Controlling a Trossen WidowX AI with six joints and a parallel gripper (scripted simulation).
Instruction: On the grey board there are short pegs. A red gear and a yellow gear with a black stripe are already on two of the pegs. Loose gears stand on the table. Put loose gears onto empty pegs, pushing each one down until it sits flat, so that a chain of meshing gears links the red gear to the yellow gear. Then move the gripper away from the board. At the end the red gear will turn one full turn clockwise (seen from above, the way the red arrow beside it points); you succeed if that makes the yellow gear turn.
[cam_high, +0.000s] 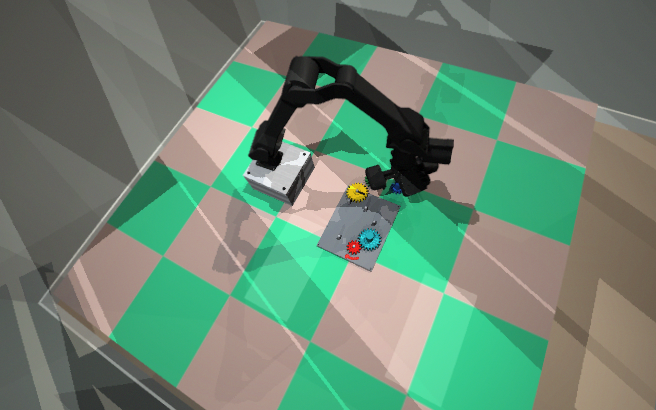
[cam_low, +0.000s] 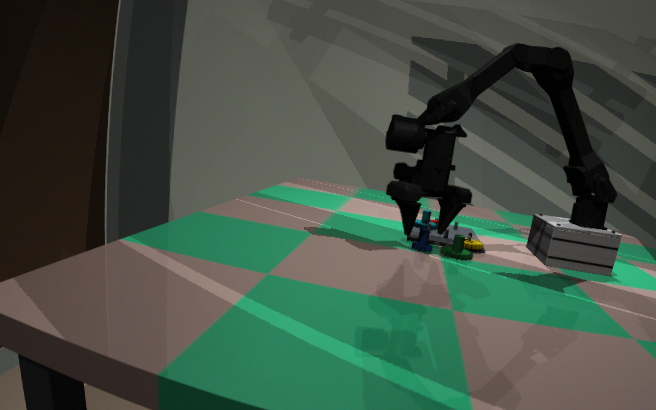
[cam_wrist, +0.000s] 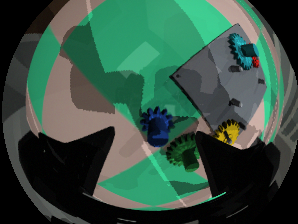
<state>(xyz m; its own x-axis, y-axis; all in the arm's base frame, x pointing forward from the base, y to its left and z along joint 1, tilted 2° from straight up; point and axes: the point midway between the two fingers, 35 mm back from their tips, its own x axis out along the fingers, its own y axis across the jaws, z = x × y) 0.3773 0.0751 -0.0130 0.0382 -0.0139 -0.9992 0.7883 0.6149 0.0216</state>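
The blue gear is 1 cm below my gripper tip. From my gripper tip the other things lie so: green gear 7 cm behind, 1 cm to the left, 1 cm below; yellow gear 11 cm behind, 6 cm to the right, 1 cm below; teal gear 18 cm to the right, 2 cm behind, 1 cm below.
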